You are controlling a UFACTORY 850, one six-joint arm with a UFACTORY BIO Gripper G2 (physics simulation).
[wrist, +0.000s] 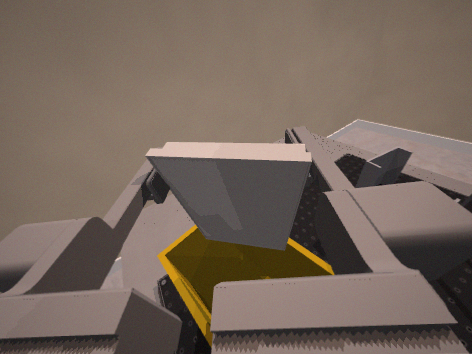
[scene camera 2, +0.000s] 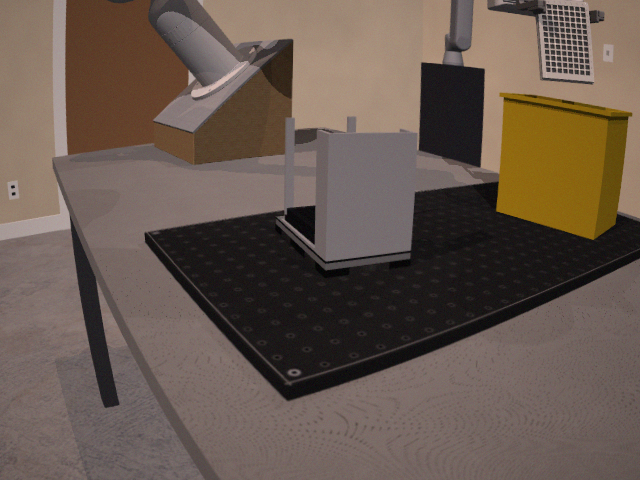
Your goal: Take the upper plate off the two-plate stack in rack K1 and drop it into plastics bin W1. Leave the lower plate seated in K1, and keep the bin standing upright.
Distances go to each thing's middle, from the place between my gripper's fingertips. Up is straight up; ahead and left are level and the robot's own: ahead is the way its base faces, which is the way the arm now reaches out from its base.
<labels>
The pale plate point(wrist: 245, 193) lies 40 mm below my hand, 20 mm behind it and 10 mm to the left of it. Round my hand: yellow plastics bin W1 point(scene camera 2: 561, 165) (230 mm below, 20 mm to the left, 20 mm behind).
</labels>
